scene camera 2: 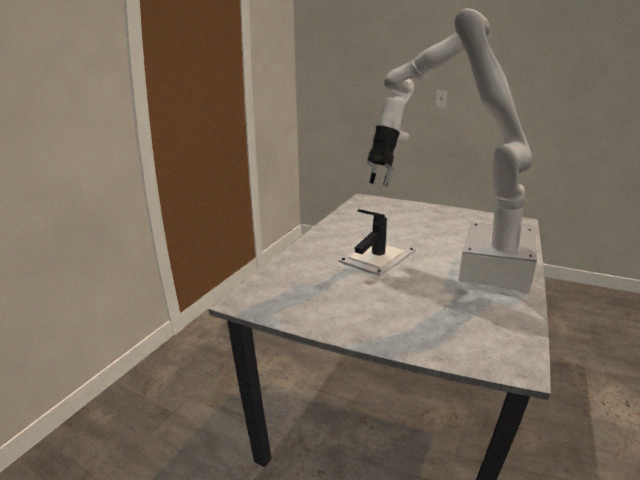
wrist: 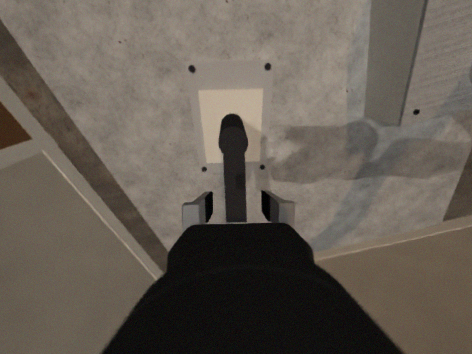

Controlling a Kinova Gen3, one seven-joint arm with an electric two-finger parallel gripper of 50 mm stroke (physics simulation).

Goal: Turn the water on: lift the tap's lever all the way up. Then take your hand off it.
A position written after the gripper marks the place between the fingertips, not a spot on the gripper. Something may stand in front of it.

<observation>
In view: the gripper (scene camera 2: 378,184) and a black lever (wrist: 233,142).
The gripper shows as well in the wrist view (wrist: 237,201).
</observation>
